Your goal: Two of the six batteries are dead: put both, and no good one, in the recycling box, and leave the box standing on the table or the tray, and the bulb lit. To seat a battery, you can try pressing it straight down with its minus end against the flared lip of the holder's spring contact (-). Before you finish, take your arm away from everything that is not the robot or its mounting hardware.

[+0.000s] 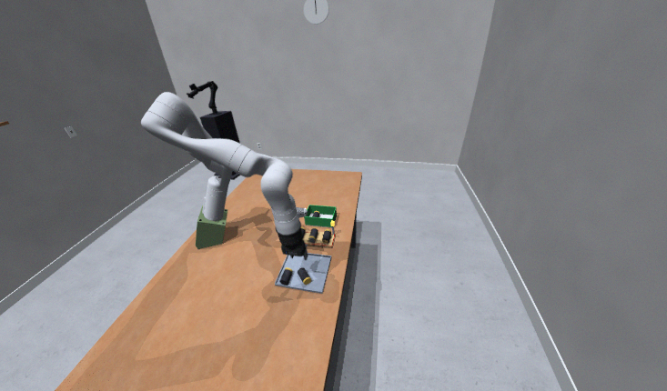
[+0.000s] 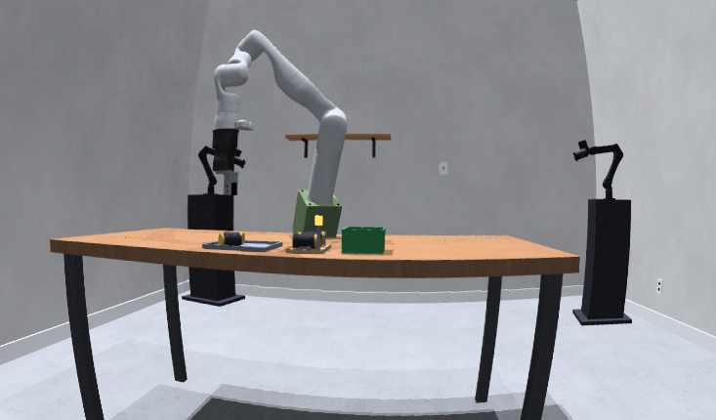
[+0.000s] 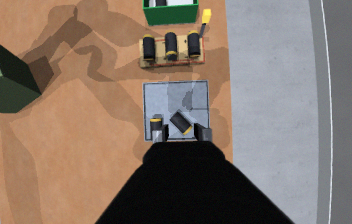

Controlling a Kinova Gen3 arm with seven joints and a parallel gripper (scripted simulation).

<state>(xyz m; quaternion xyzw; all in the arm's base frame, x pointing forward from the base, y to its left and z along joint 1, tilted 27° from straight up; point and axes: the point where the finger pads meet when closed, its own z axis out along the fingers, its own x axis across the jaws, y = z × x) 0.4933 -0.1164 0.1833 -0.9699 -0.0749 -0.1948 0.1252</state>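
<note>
Right now my hand is 16 cm above the grey tray, 3 cm to the right of it and 2 cm past it. From my hand the other things lie so: green recycling box 35 cm to the left, 14 cm below, 9 cm behind.
</note>
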